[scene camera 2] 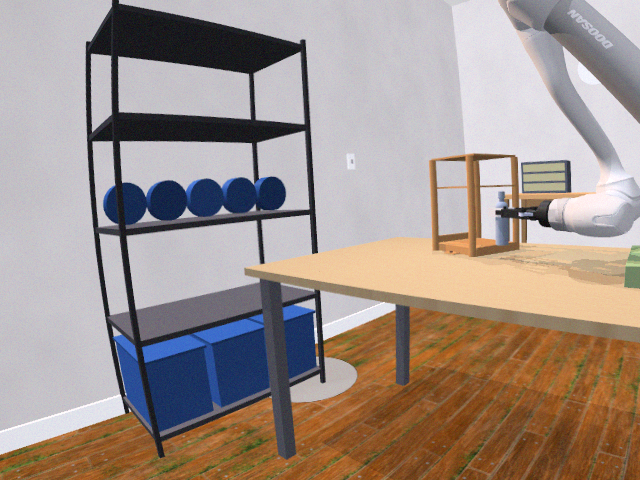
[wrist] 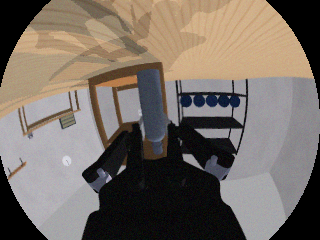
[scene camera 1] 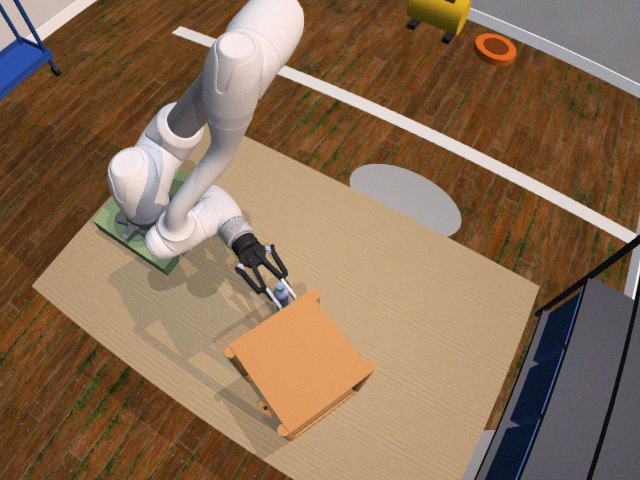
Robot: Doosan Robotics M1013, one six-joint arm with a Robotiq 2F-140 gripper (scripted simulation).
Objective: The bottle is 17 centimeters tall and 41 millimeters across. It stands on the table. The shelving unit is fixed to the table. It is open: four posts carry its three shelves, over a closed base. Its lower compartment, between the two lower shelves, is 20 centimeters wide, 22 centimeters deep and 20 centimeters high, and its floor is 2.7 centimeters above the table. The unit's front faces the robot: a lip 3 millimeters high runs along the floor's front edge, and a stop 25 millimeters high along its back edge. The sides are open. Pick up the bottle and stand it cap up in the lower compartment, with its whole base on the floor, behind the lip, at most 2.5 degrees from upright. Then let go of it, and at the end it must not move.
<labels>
my gripper: scene camera 2 494,211; wrist 154,120; scene camera 1 288,303
same spot on wooden shelving unit: [wrist: 118,75] = [scene camera 2: 499,247]
</labels>
